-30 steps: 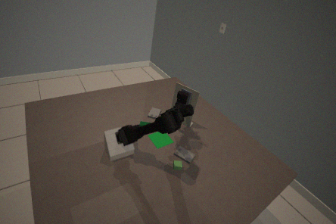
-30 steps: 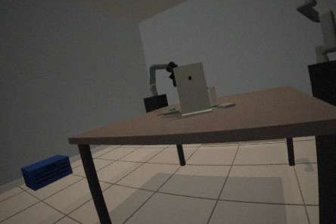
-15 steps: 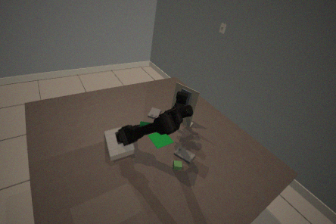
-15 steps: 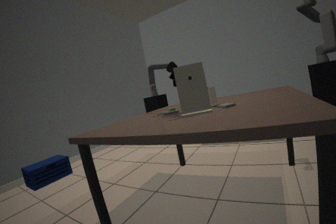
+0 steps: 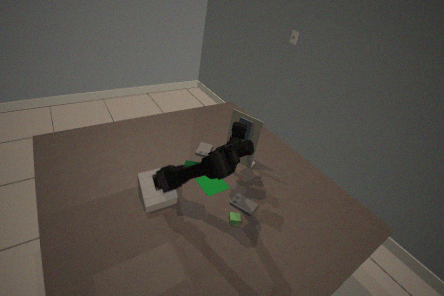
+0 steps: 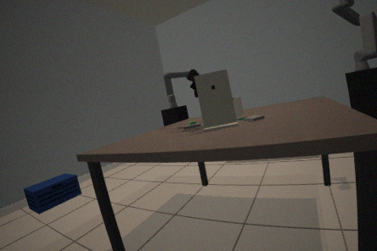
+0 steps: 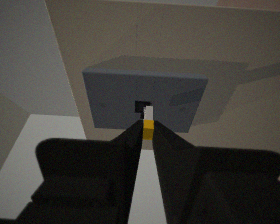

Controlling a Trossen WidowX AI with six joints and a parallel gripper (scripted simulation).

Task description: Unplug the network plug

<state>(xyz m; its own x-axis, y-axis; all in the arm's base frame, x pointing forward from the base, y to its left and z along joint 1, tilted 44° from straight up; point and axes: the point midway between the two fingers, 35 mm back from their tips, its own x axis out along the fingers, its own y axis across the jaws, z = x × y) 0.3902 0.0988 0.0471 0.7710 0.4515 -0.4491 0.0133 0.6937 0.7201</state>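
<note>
The green marked square lies 170 mm behind my gripper tip, 80 mm to the right of it and 200 mm below it. Also, from my gripper tip: grey panel: 40 mm ahead, 20 mm to the left, 70 mm below; green cube: 190 mm behind, 290 mm to the right, 190 mm below; network plug: right at my gripper tip.
</note>
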